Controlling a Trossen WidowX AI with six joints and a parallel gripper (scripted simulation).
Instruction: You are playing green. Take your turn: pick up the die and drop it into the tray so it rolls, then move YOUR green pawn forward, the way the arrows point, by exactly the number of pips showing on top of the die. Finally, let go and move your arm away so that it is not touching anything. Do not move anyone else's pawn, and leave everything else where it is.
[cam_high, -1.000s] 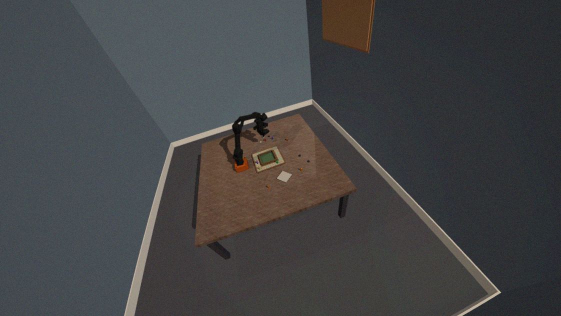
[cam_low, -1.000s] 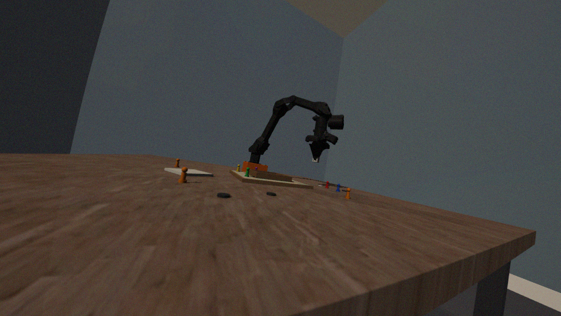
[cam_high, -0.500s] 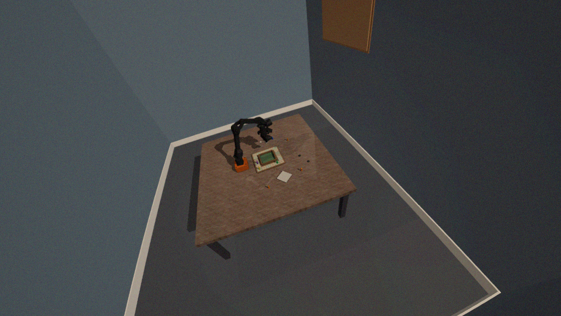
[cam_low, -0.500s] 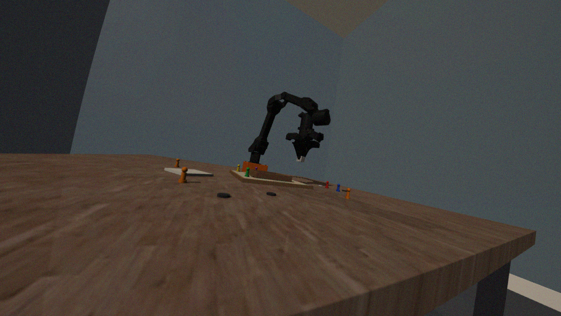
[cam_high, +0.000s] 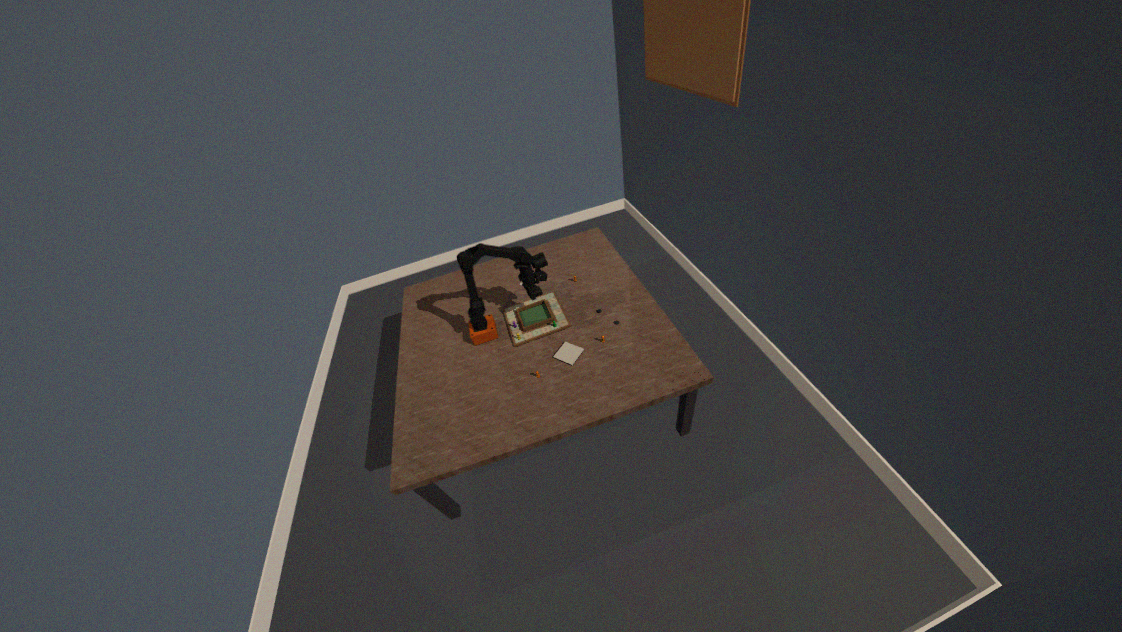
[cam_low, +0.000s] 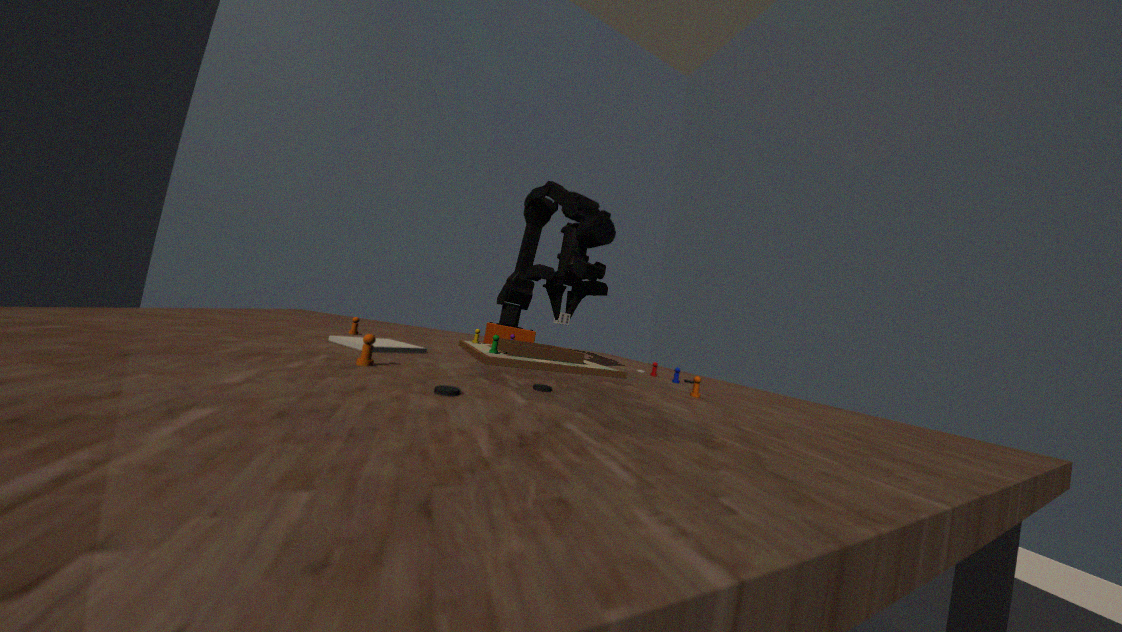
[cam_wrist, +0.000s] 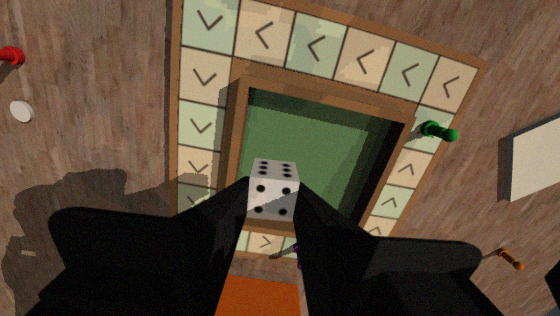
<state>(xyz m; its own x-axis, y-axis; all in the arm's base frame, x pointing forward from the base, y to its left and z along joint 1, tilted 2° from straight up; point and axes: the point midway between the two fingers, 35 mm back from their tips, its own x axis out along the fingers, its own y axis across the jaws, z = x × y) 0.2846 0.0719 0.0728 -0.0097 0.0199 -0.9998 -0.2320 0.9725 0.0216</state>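
Right now my gripper tip is 7 cm short of the green pawn, 14 cm to the left of it and 7 cm above it. Round my gripper tip: white die right at my gripper tip; purple pawn 12 cm behind, 8 cm to the right, 7 cm below; yellow pawn 11 cm behind, 17 cm to the right, 7 cm below.
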